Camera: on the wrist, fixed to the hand. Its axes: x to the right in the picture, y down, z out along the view.
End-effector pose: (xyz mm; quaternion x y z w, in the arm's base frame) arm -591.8 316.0 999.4 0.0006 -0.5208 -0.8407 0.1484
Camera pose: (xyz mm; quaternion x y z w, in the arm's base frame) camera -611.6 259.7 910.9 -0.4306 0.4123 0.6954 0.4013
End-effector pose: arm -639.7 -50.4 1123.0 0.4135 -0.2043 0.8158 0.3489
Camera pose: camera -650.2 51.1 1091.7 0.3842 0.1952 0.4195 0.7989
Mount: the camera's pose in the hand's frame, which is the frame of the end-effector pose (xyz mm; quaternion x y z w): 19.4 -59.2 -86.7 0.0486 0.0914 -0.6646 0.7400
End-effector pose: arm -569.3 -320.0 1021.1 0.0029 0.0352 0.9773 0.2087
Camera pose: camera -564.6 -264.0 930.3 -0.1004 0.0946 0.5831 0.8006
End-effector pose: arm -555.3 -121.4 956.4 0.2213 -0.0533 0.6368 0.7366
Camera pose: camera -512.4 -74.9 870.4 0.1768 0.2059 0.0045 0.9625
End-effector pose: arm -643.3 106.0 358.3 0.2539 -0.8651 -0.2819 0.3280
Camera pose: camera -579.3 23.9 382.1 0.8046 -0.4552 -0.3614 0.1221
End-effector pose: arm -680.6 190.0 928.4 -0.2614 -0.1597 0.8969 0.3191
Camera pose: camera -615.0 257.2 877.7 -0.1538 -0.2191 0.4355 0.8595
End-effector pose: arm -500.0 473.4 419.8 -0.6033 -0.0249 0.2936 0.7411
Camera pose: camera -426.1 400.3 444.0 -0.4207 -0.3374 -0.3292 0.7751
